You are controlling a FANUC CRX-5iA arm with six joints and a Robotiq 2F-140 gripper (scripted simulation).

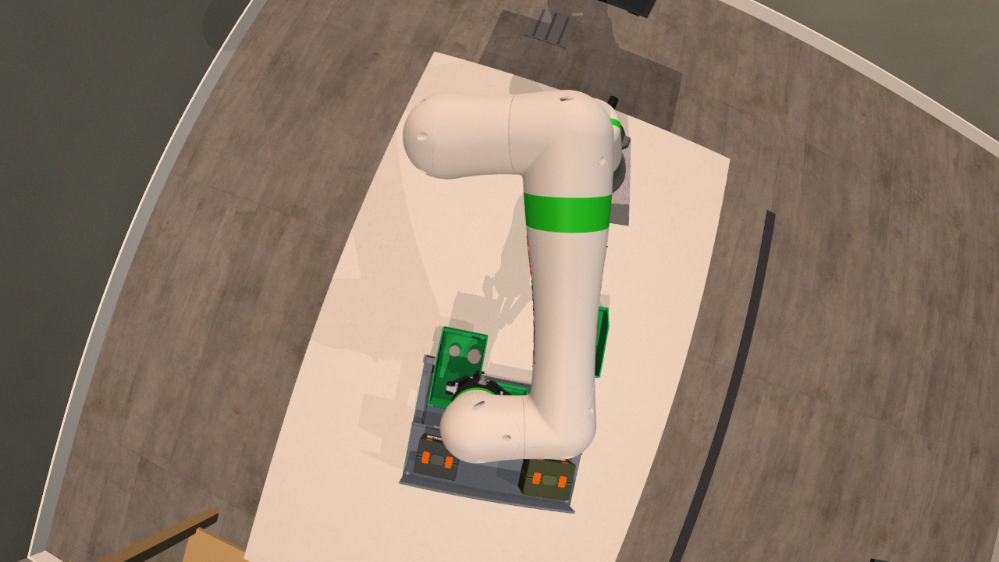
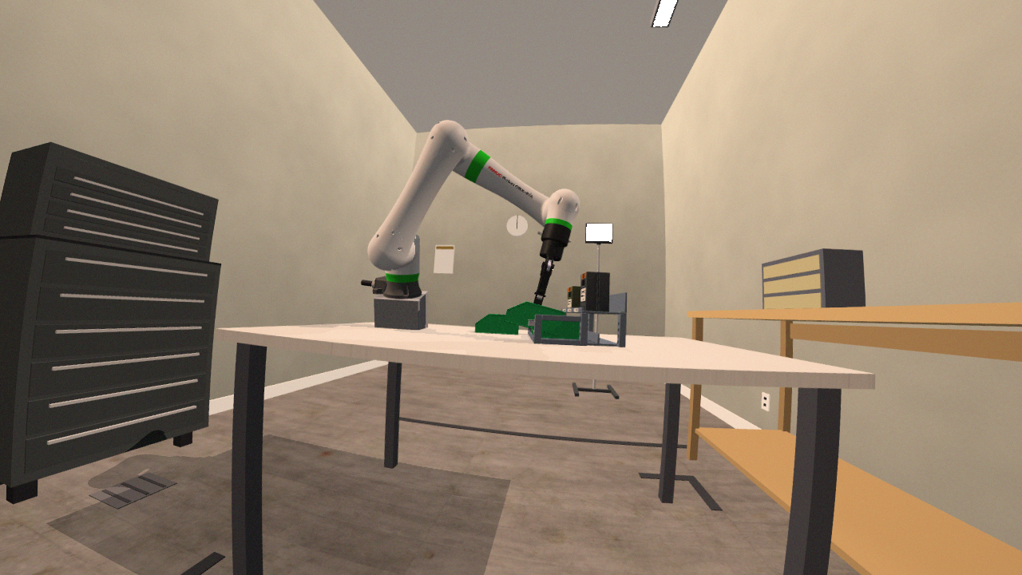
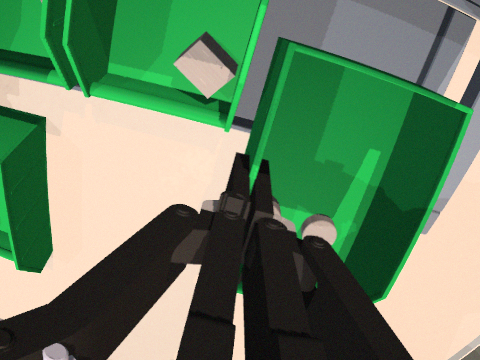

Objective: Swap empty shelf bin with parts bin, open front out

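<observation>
Right now my hand is 2 cm short of the grey cube, 5 cm to the right of it and 9 cm above it. Round my hand: grey shelf 9 cm ahead, 9 cm to the left, 5 cm below.
</observation>
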